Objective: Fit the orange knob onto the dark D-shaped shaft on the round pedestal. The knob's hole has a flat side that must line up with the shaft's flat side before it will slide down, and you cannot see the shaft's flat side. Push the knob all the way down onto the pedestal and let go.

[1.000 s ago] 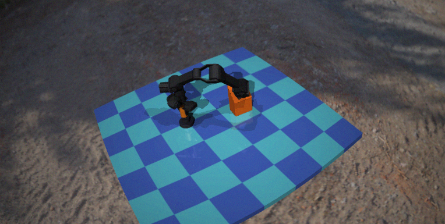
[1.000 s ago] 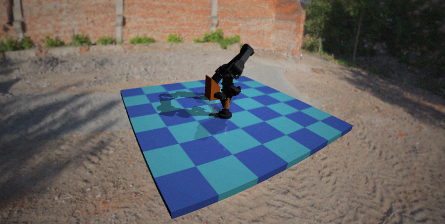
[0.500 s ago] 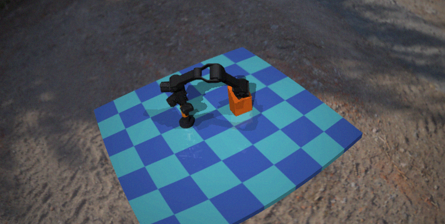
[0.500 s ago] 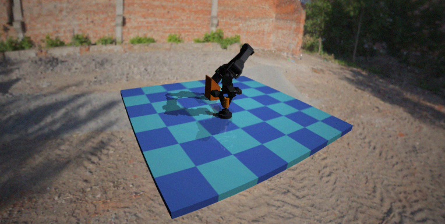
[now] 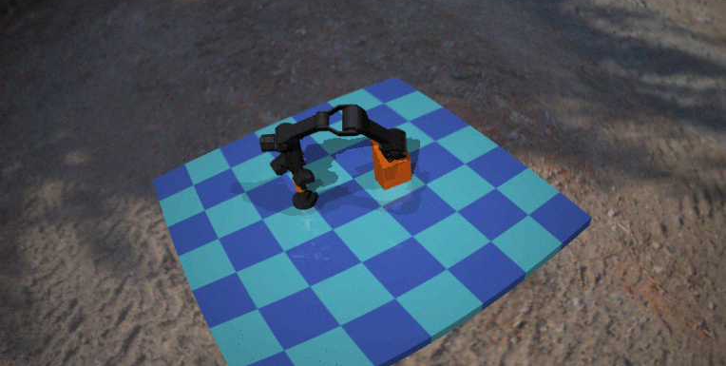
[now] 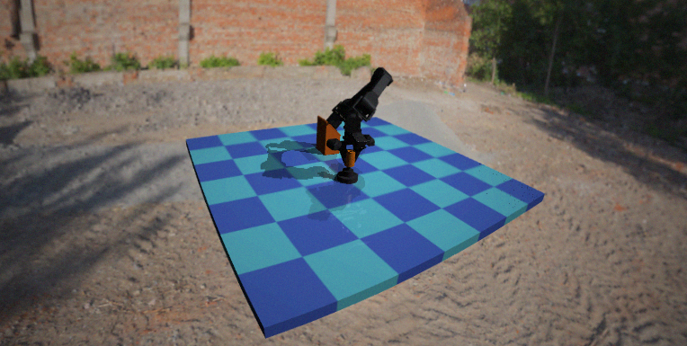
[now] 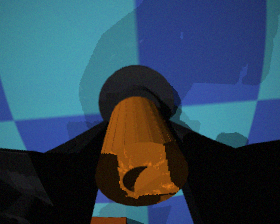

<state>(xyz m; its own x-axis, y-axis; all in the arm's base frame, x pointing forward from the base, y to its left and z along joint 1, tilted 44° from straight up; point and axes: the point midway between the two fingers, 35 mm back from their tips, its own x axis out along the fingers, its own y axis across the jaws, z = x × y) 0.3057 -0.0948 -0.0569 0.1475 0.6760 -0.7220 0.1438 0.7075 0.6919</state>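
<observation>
Right now my gripper tip is 2 cm below the orange knob. From my gripper tip the other things lie so: pedestal (4 cm below).
</observation>
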